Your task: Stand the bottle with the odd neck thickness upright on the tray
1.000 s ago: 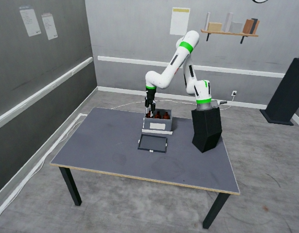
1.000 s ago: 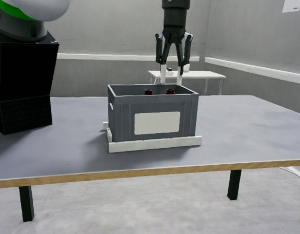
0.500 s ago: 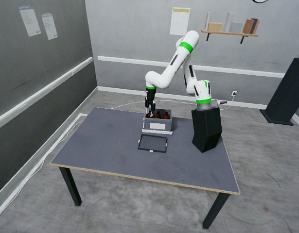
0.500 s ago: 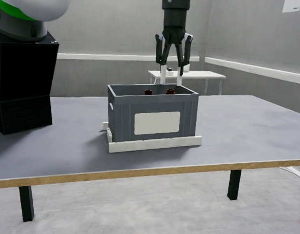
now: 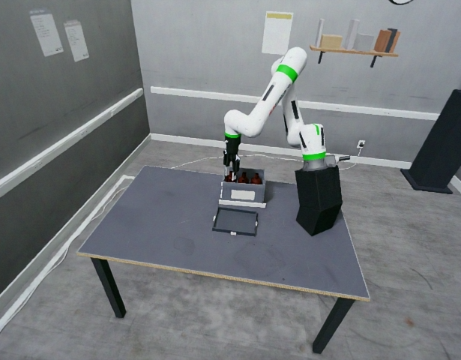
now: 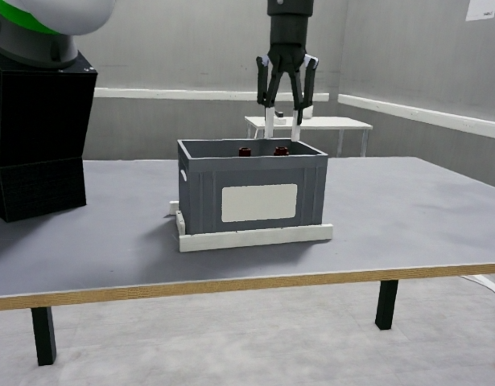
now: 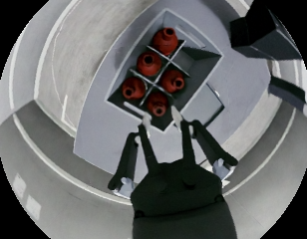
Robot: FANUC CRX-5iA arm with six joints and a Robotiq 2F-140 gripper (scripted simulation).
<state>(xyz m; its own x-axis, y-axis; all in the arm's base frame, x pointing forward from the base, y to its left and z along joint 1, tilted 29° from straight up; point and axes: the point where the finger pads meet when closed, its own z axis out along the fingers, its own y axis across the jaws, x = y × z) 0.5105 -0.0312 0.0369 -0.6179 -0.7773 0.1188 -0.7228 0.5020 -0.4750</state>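
Now: hand 80 mm past the grey crate, 50 mm to the left of it and 130 mm above it. Also, from my hand: dark tray: 70 mm behind, 210 mm to the left, 200 mm below.
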